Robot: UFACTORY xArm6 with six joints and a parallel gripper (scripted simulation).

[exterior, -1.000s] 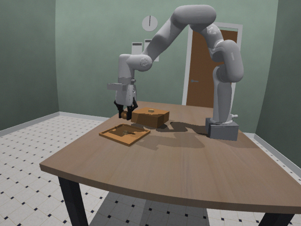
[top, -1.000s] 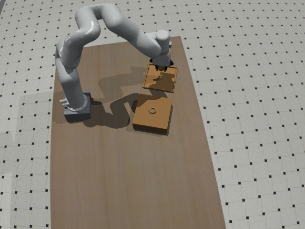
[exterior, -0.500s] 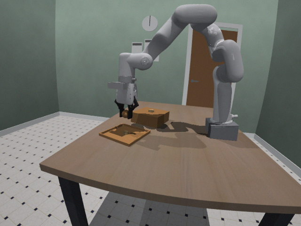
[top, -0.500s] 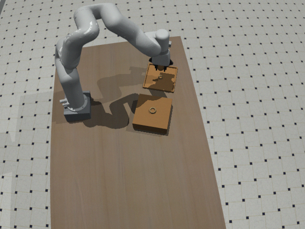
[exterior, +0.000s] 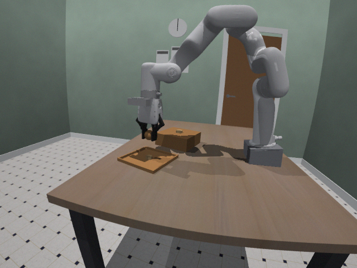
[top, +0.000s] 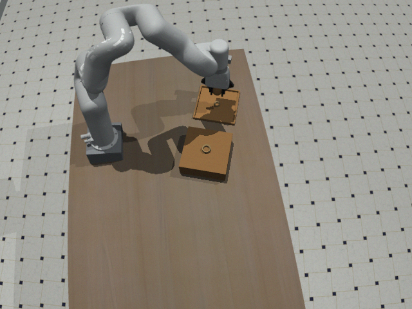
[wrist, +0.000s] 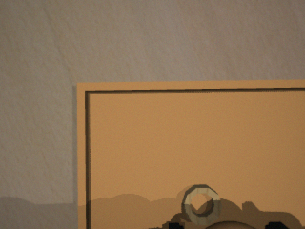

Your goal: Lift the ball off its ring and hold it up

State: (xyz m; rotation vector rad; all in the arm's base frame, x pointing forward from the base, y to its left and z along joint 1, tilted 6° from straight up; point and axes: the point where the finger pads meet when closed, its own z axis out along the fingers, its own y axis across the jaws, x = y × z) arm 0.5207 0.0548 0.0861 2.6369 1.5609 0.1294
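My gripper is now right at the wooden ball. Also, from my hand: flat wooden tray: 100 mm below; raised wooden block: 130 mm behind, 240 mm to the right, 60 mm below.
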